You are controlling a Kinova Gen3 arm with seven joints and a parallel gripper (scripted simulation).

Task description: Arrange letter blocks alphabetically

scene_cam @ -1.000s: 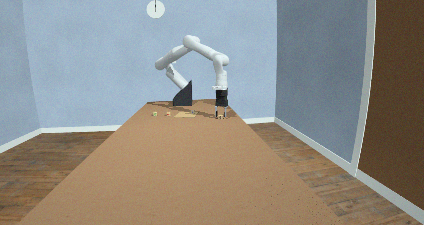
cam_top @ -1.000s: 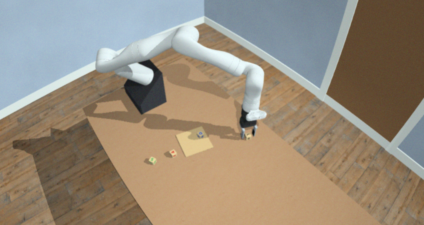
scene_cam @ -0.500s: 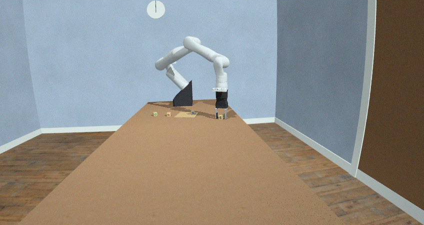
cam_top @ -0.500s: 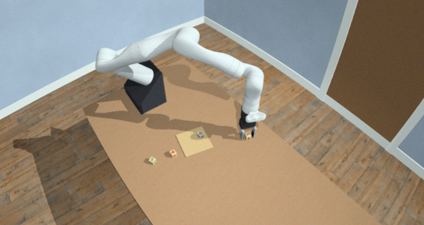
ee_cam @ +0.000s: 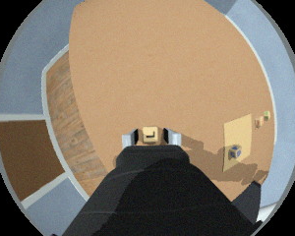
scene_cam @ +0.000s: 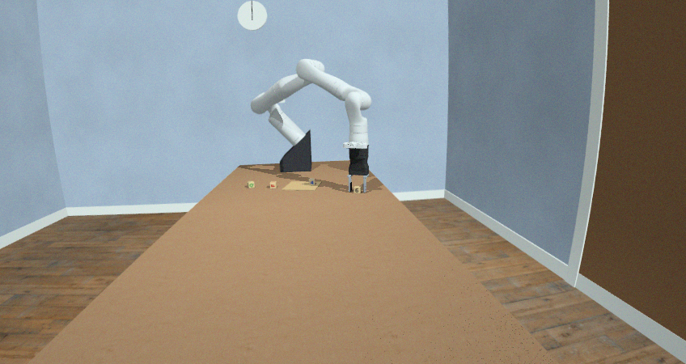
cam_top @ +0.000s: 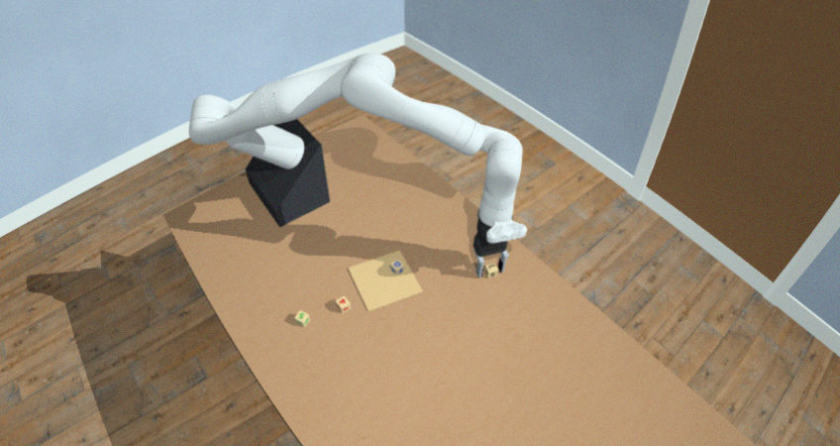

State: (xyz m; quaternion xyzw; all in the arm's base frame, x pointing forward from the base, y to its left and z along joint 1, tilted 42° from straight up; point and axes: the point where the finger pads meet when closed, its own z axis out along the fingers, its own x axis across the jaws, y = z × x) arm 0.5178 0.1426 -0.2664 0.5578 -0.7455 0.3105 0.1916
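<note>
Now: the tan mat 12 cm behind my hand, 23 cm to the right of it and 2 cm below it.
</note>
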